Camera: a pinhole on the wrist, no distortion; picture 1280 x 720 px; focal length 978.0 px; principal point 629.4 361.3 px. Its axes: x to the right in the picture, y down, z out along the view. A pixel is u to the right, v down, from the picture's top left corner.
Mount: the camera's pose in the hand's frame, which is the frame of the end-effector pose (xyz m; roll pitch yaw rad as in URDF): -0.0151 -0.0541 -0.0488 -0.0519 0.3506 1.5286
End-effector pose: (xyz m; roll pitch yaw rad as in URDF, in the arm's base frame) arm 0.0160 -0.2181 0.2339 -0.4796 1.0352 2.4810
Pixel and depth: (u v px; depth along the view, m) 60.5 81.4 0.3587
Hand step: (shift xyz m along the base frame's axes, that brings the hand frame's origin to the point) -0.3194 0.1799 0.1387
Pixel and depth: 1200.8 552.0 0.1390
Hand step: -0.0449 -0.0751 0.0450
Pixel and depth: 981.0 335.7 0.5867
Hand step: -0.4551 -0.2860 0.1246
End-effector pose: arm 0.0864 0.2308 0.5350 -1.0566 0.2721 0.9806
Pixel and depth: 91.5 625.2 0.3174
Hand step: -0.2047 0.0771 0.2656
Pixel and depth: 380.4 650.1 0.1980
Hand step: -0.1257 0.0211 0.1206
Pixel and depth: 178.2 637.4 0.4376
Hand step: -0.3151 0.1152 0.3202
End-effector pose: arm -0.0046 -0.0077 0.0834 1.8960 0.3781 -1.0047
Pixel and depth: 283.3 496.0 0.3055
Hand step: -0.2677 -0.0314 -0.0974
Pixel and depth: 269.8 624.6 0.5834
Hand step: -0.5838 -0.0485 -0.1373
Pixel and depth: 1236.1 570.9 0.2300
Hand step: -0.1464 -0.0692 0.1317
